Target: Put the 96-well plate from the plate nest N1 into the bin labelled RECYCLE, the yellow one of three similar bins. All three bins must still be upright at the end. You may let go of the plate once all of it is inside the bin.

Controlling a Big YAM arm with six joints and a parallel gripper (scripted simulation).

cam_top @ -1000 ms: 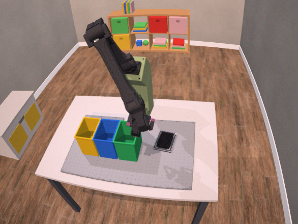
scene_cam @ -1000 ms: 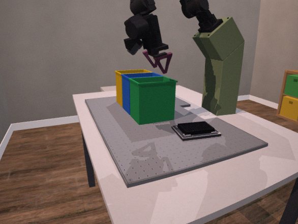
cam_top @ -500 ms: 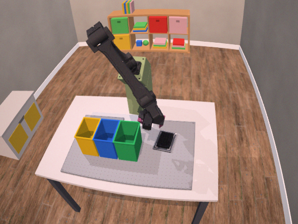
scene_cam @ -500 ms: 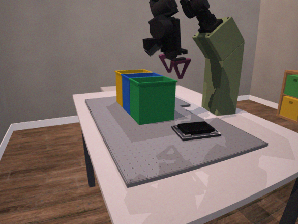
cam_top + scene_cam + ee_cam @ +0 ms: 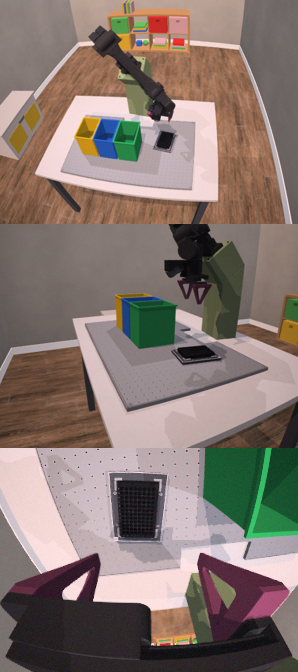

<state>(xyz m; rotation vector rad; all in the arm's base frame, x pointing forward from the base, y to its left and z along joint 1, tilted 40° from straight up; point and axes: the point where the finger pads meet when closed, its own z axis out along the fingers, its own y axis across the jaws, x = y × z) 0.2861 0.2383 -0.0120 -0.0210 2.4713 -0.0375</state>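
The black 96-well plate is 20 mm behind my hand, 20 mm to the left of it and 210 mm below it. Round my hand: plate nest N1: 20 mm behind, 20 mm to the left, 220 mm below; then blue bin: 120 mm ahead, 310 mm to the right, 140 mm below; then green bin: 100 mm ahead, 180 mm to the right, 140 mm below.
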